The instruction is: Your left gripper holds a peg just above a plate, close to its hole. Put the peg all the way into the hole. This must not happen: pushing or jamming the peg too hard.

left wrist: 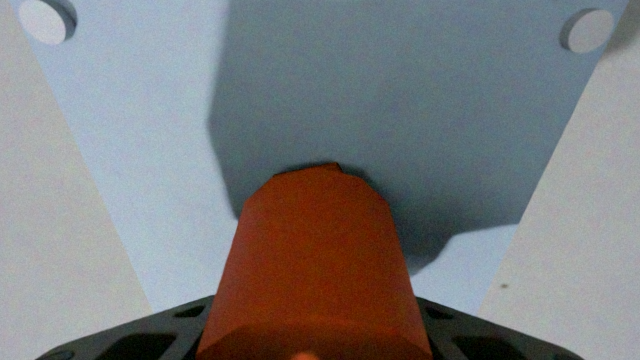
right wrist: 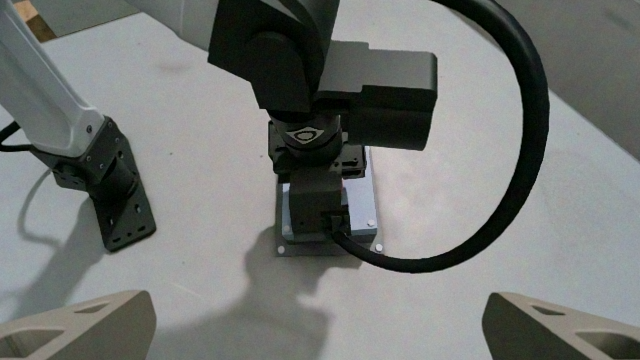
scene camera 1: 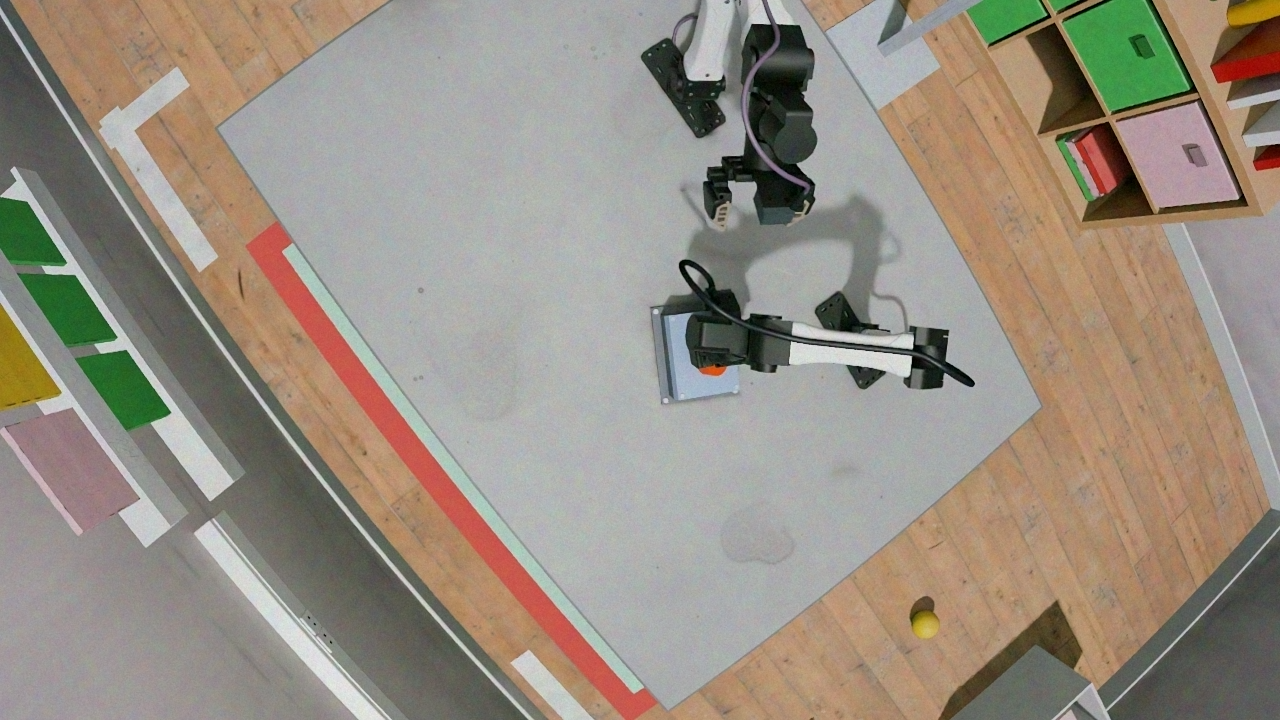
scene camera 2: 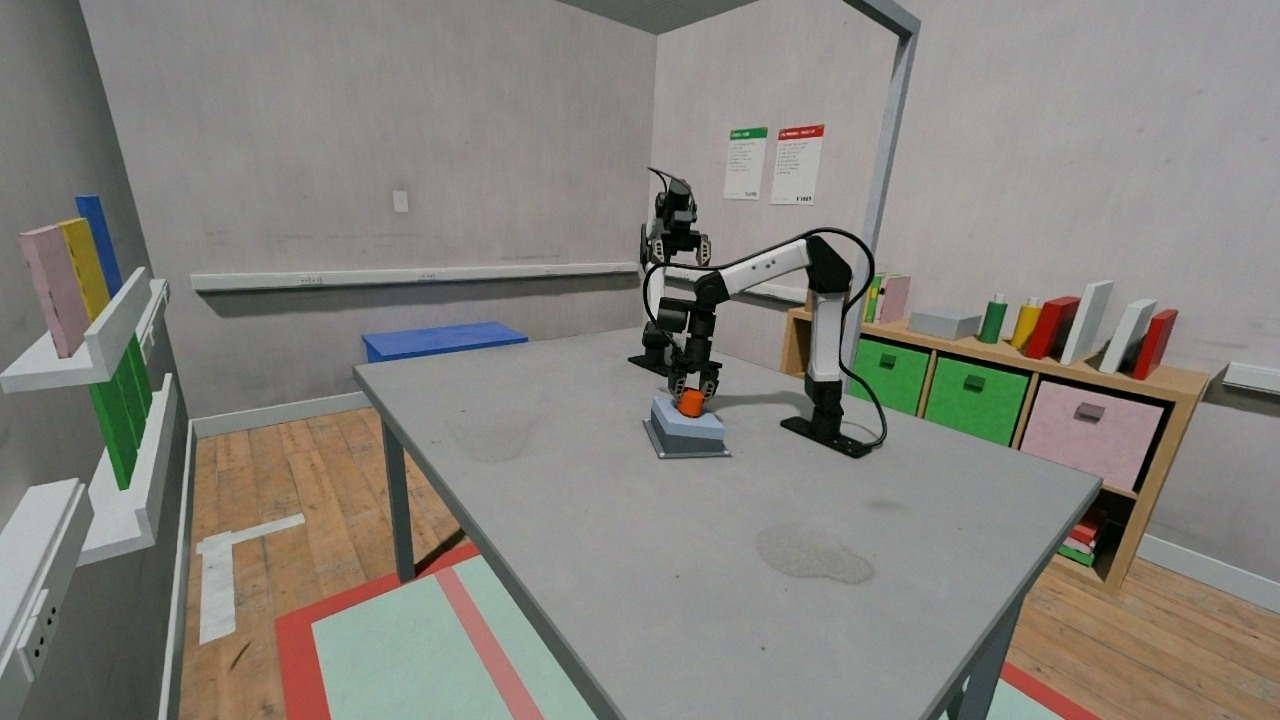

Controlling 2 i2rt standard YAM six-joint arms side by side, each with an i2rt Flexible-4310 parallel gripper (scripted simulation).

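Observation:
Left gripper (scene camera 2: 689, 403), (left wrist: 315, 310), (right wrist: 325, 172), (scene camera 1: 709, 352). Right gripper (scene camera 2: 682, 266), (right wrist: 320, 306). Light blue plate (scene camera 1: 686, 379), (left wrist: 452, 119), (right wrist: 358, 193), (scene camera 2: 705, 425). Orange-red peg (left wrist: 315, 259). Dark grey base (scene camera 2: 667, 446).

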